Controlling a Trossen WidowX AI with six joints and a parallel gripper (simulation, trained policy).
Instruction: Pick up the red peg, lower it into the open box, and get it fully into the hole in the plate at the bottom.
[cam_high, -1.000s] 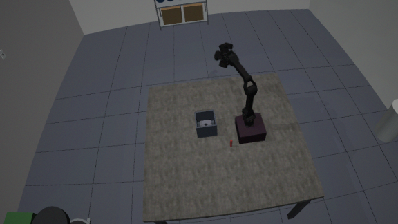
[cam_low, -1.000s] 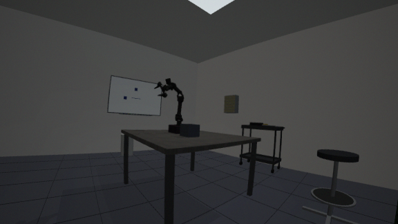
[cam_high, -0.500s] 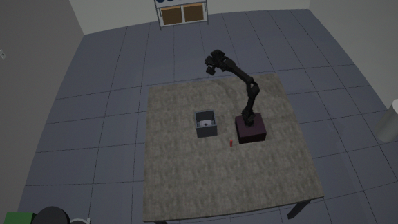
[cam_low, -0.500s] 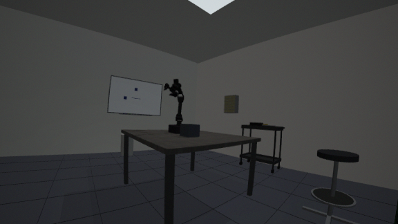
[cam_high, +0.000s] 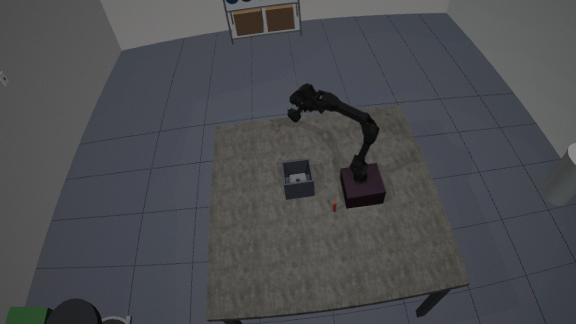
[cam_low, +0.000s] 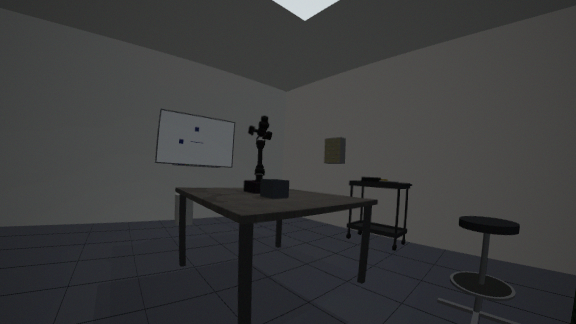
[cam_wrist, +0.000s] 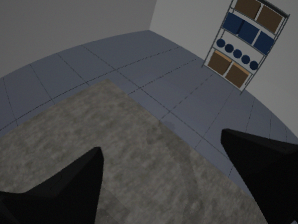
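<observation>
My gripper tip is now 420 mm above the red peg, 380 mm to the right of it and 140 mm past it. Also, from my gripper tip: light plate: 410 mm below, 180 mm to the left, 20 mm ahead.
</observation>
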